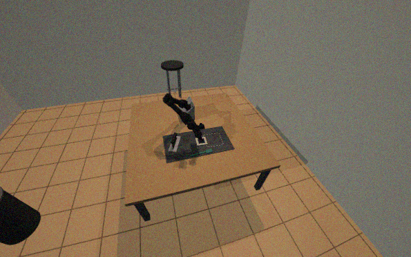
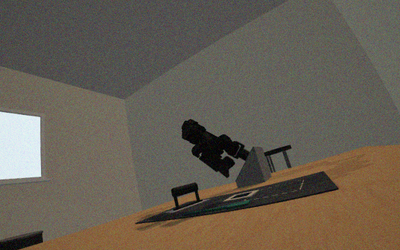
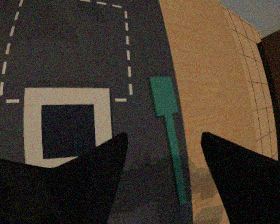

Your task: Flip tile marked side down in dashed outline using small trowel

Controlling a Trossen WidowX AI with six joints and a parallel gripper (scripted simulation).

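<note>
Right now the tile is 70 mm behind my gripper tip and 90 mm below it. From my gripper tip the other things lie so: dark mat (60 mm behind, 30 mm to the right, 110 mm below); then trowel (70 mm ahead, 10 mm to the left, 90 mm below).
</note>
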